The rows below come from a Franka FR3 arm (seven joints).
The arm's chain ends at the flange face. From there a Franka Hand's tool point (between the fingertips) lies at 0.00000 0.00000 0.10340 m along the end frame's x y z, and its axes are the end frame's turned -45 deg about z.
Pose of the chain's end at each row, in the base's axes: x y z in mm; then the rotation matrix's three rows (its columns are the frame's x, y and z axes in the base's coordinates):
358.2 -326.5 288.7; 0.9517 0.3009 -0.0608; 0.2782 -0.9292 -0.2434; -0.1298 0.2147 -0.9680
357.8 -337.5 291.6; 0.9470 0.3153 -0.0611; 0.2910 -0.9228 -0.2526; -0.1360 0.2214 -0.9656
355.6 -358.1 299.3; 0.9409 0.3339 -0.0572; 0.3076 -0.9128 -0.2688; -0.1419 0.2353 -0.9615
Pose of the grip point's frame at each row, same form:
351.9 -351.7 188.6; 0.4602 0.8857 -0.0608; 0.8538 -0.4603 -0.2434; -0.2436 0.0600 -0.9680
351.5 -363.6 191.8; 0.4467 0.8926 -0.0611; 0.8583 -0.4468 -0.2526; -0.2527 0.0604 -0.9656
349.7 -385.9 199.9; 0.4292 0.9014 -0.0572; 0.8630 -0.4279 -0.2688; -0.2667 0.0660 -0.9615

